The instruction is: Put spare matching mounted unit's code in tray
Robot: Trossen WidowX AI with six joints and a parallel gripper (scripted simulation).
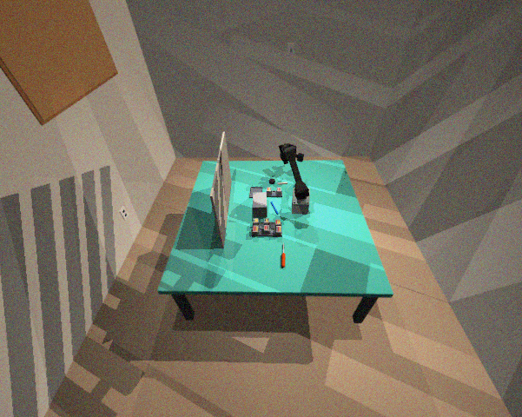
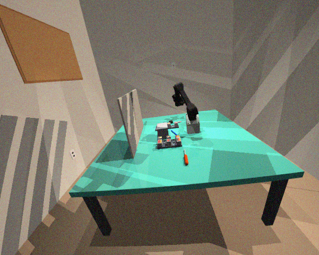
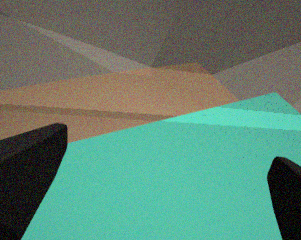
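Right now the grey spare is 26 cm ahead of my gripper tip, 29 cm to the left of it and 13 cm below it. Round my gripper tip: dark-rimmed tray 36 cm ahead, 27 cm to the left, 17 cm below; pale mounted unit 33 cm ahead, 47 cm to the left, 12 cm below; blue pen 22 cm ahead, 46 cm to the left, 17 cm below.
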